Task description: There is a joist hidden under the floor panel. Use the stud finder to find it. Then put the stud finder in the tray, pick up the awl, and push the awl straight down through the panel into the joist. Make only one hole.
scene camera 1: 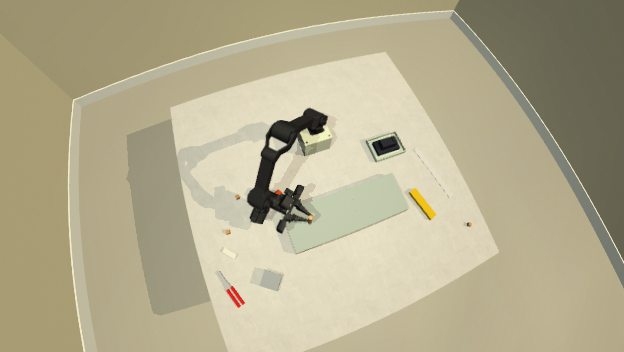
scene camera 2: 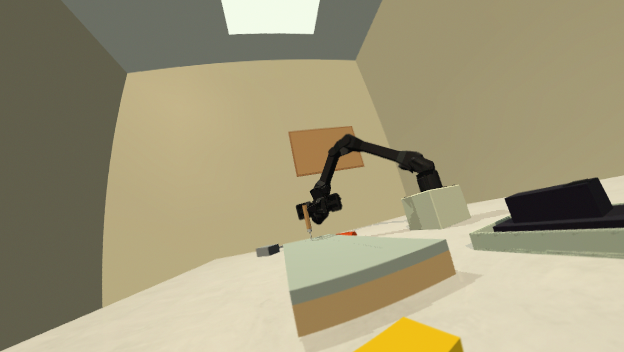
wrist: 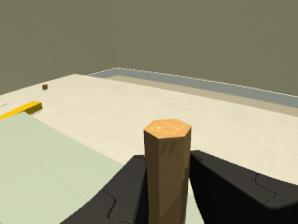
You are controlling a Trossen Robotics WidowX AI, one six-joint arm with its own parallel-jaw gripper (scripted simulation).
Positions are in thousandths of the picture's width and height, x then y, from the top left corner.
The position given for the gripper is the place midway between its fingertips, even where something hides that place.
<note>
In view: the gripper (scene camera 1: 499, 624).
The gripper also shows in scene camera 2 (scene camera 2: 488, 598) and in the wrist view (wrist: 559, 730).
</note>
